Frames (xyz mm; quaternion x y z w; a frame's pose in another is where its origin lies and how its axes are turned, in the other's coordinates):
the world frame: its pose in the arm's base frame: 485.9 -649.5 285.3 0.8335 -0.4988 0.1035 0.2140
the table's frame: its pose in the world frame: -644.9 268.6 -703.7 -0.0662 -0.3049 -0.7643 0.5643
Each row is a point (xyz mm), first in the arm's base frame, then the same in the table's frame.
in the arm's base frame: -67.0 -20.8 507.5
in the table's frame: 106.4 64.3 208.0
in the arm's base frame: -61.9 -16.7 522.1
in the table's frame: 100.0 63.2 193.4
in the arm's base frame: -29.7 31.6 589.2
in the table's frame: 87.3 39.3 108.9
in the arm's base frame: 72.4 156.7 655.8
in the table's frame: 143.8 -7.4 -49.6
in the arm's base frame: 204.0 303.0 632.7
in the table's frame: 291.1 -50.6 -174.9
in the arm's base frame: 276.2 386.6 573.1
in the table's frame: 408.0 -75.0 -213.5
